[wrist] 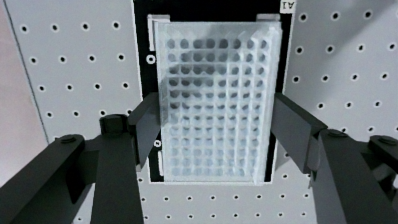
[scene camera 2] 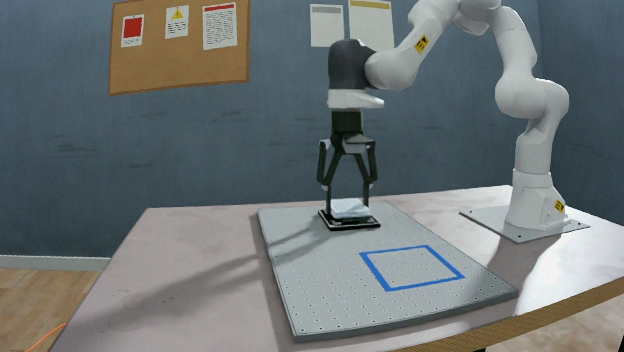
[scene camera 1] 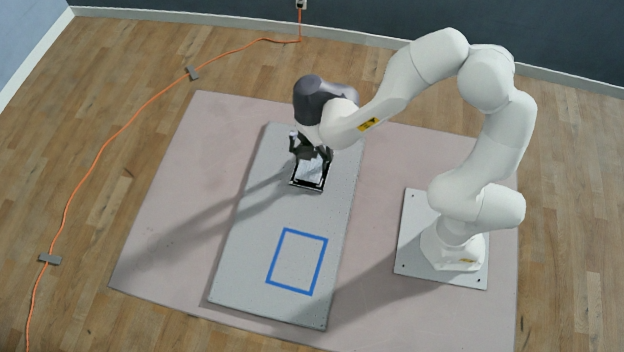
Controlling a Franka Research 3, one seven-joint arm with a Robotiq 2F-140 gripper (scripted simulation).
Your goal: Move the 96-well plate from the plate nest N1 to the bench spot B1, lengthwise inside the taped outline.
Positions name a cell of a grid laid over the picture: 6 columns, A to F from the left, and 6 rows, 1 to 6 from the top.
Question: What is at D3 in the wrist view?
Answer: A 96-well plate.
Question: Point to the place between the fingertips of the gripper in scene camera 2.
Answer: D4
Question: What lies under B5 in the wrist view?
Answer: The gripper.
